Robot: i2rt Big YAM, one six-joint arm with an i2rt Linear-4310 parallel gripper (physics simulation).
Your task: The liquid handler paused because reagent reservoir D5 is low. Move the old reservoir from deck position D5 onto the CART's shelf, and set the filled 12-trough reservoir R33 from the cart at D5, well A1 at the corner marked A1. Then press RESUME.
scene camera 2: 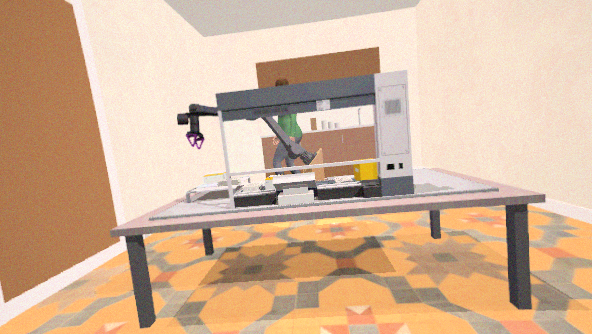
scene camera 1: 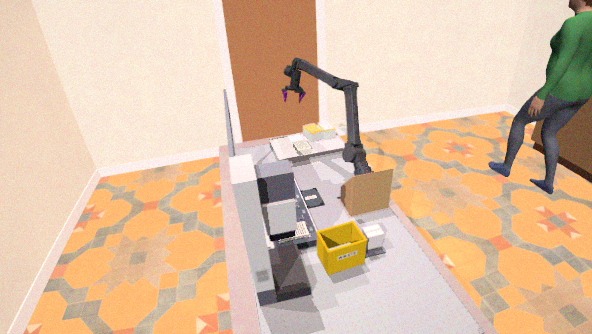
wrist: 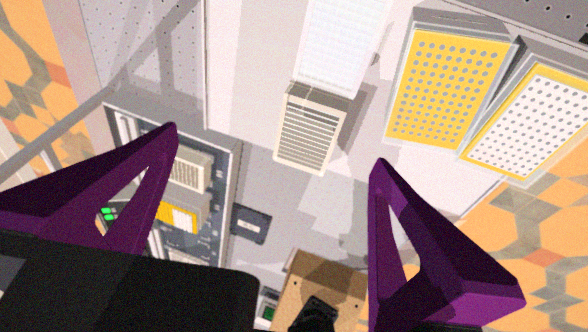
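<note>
My gripper is open and empty, high above the cart side. In the wrist view, a cream reservoir with long parallel troughs lies between and below the fingertips, at the near edge of the cart's pale shelf. Its label and liquid cannot be read. A pale, finely ribbed piece lies behind it. Another cream reservoir sits on the handler deck at its cart end, partly behind the left finger. The RESUME button is green, at the wrist view's bottom.
A yellow rack and a white-topped rack stand on the cart. A yellow-and-white tip rack sits on the deck. The handler's frame, a waste bin, a brown board and a dark RG pad are nearby. A person stands right.
</note>
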